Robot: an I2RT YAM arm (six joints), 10 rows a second.
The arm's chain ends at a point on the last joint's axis. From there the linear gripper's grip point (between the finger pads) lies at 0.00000 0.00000 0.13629 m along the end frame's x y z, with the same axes.
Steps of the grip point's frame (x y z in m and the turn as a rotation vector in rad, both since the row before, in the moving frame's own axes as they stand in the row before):
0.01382, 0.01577, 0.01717, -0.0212, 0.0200, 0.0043
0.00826, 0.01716, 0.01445, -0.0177, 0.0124, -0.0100
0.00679, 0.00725, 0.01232, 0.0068, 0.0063, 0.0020
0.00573, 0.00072, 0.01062, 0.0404, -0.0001, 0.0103
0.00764, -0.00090, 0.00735, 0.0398, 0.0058, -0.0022
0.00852, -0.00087, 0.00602, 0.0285, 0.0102, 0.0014
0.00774, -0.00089, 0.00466, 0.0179, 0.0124, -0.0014
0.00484, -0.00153, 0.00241, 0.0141, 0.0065, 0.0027
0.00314, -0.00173, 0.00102, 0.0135, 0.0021, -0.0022
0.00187, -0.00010, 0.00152, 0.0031, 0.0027, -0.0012
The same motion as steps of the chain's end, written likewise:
0.01110, 0.01288, 0.01723, -0.0212, 0.0200, 0.0043
0.00656, 0.01476, 0.01448, -0.0177, 0.0124, -0.0100
0.00593, 0.00818, 0.01233, 0.0068, 0.0063, 0.0020
0.00572, 0.00622, 0.01073, 0.0404, -0.0001, 0.0103
0.00686, 0.00452, 0.00746, 0.0398, 0.0058, -0.0022
0.00713, 0.00301, 0.00608, 0.0285, 0.0102, 0.0014
0.00605, 0.00155, 0.00469, 0.0179, 0.0124, -0.0014
0.00395, 0.00039, 0.00243, 0.0141, 0.0065, 0.0027
0.00286, 0.00011, 0.00103, 0.0135, 0.0021, -0.0022
0.00150, 0.00032, 0.00152, 0.0031, 0.0027, -0.0012

